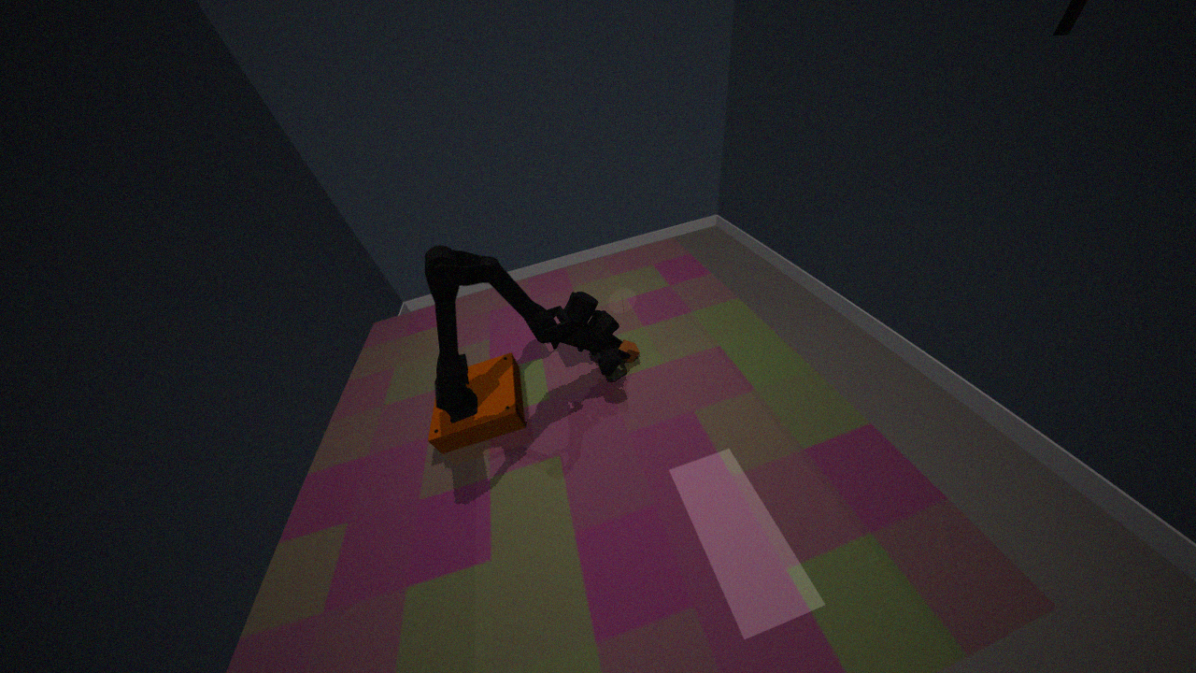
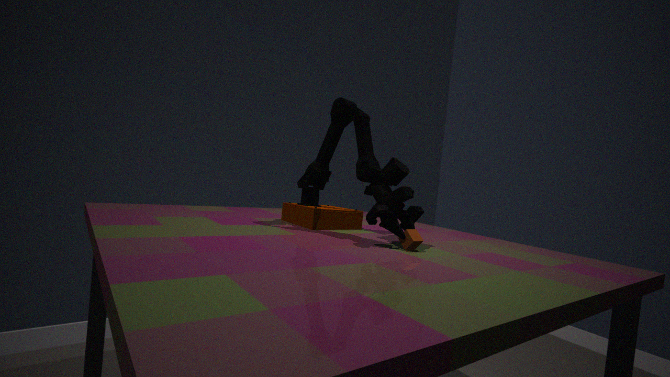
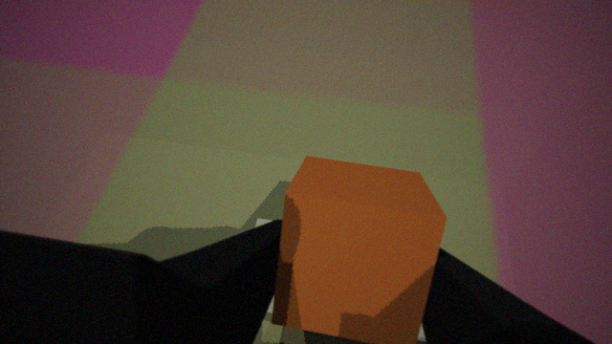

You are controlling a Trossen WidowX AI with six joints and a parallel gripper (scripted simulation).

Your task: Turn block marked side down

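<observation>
Right now my gripper tip is 1 cm above the orange block.
</observation>
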